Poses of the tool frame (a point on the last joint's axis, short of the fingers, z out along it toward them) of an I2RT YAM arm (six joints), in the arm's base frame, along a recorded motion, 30 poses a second.
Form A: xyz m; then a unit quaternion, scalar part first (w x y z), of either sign.
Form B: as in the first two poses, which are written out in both.
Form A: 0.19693 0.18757 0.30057 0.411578 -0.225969 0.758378 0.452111
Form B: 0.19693 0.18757 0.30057 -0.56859 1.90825 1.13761
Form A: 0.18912 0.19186 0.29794 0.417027 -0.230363 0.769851 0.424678
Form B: 0.18912 0.19186 0.29794 -0.57819 1.93226 1.06591
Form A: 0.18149 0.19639 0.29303 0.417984 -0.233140 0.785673 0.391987
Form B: 0.18149 0.19639 0.29303 -0.58490 1.97111 0.98342
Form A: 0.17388 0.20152 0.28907 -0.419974 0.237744 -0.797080 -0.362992
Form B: 0.17388 0.20152 0.28907 -0.59591 1.99790 0.90985
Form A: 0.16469 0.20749 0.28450 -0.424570 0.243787 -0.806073 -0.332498
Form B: 0.16469 0.20749 0.28450 -0.60977 2.01619 0.83166
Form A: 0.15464 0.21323 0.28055 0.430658 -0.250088 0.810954 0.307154
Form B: 0.15464 0.21323 0.28055 -0.62380 2.02277 0.76614
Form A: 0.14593 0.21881 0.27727 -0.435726 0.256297 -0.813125 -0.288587
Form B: 0.14593 0.21881 0.27727 -0.63781 2.02351 0.71817
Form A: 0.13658 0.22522 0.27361 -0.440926 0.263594 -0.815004 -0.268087
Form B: 0.13658 0.22522 0.27361 -0.65443 2.02341 0.66558
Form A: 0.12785 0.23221 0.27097 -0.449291 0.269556 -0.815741 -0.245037
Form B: 0.12785 0.23221 0.27097 -0.66670 2.01761 0.60606
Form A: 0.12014 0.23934 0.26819 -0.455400 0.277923 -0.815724 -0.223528
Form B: 0.12014 0.23934 0.26819 -0.68551 2.01203 0.55135
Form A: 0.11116 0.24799 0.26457 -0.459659 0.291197 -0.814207 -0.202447
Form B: 0.11116 0.24799 0.26457 -0.71689 2.00447 0.49840
